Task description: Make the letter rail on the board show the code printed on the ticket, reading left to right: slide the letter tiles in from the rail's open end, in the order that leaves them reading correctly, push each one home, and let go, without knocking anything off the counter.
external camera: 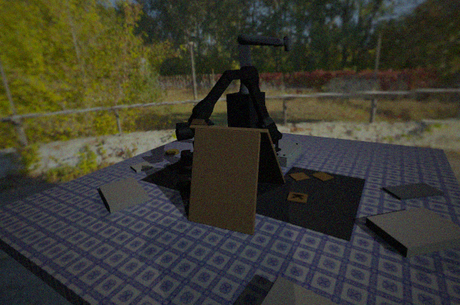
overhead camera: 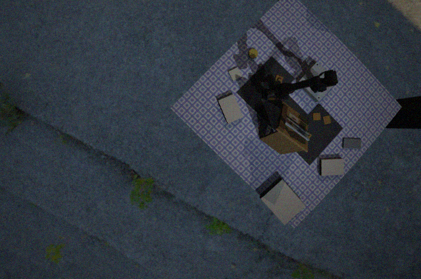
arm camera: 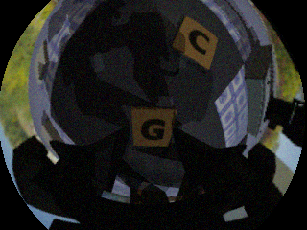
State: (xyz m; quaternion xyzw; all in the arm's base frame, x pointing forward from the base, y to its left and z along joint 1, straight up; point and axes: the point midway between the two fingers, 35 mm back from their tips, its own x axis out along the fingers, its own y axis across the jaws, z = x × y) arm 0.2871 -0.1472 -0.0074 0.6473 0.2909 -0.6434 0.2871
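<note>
Right now the letter tile marked f is 200 mm to the left of my gripper tip, 170 mm above it and 70 mm ahead of it. Also, from my gripper tip: letter tile marked g (right at my gripper tip); orange tile marked c (120 mm behind, 60 mm to the right); dark mat (170 mm to the left, 80 mm behind).
</note>
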